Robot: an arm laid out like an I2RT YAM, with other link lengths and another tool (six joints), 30 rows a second.
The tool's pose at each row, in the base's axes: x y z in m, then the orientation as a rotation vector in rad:
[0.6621 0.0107 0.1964 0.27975 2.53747 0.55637]
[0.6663 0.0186 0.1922 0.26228 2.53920 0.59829]
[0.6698 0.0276 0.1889 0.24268 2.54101 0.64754]
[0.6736 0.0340 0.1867 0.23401 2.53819 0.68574]
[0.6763 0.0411 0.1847 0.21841 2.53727 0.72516]
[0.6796 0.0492 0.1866 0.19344 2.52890 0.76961]
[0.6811 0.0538 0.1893 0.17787 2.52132 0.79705]
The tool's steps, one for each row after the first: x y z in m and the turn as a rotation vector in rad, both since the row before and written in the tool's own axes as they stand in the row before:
[0.0007 0.0056 0.0081 -0.03129 0.01332 -0.00256]
[0.0011 0.0067 0.0076 -0.03636 0.01609 -0.00218]
[-0.0005 0.0047 0.0062 -0.02781 0.00834 0.00252]
[0.0005 0.0052 0.0059 -0.02930 0.01172 -0.00165]
[-0.0014 0.0079 0.0039 -0.03615 0.00800 -0.00796]
[-0.0012 0.0053 0.0010 -0.02294 0.00312 -0.00532]

